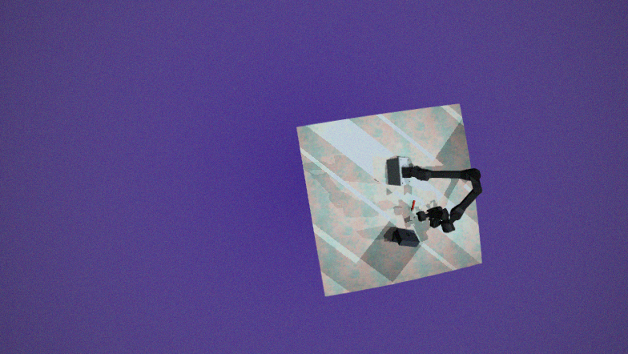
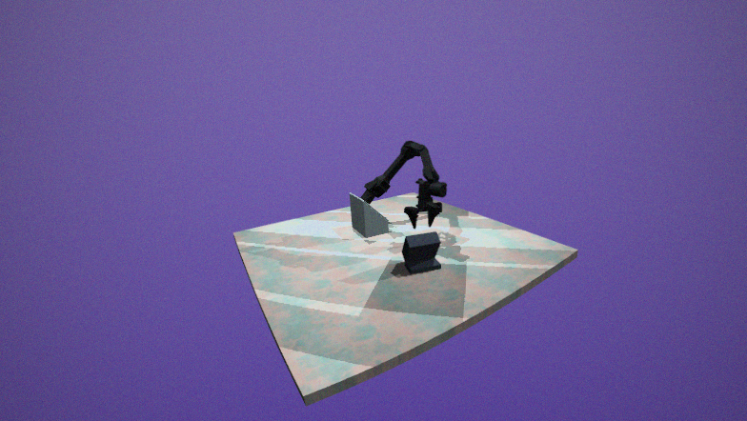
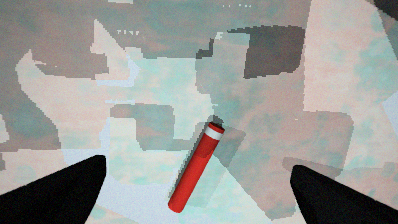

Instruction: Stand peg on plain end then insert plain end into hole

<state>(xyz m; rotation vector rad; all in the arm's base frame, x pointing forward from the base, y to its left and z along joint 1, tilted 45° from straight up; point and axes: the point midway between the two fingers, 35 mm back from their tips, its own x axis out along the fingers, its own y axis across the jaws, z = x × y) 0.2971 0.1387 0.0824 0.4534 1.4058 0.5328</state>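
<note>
My gripper tip is 7 cm above the red peg, 2 cm to the left of it and 2 cm past it. Also, from my gripper tip: sloped grey panel (17 cm ahead, 12 cm to the right).
</note>
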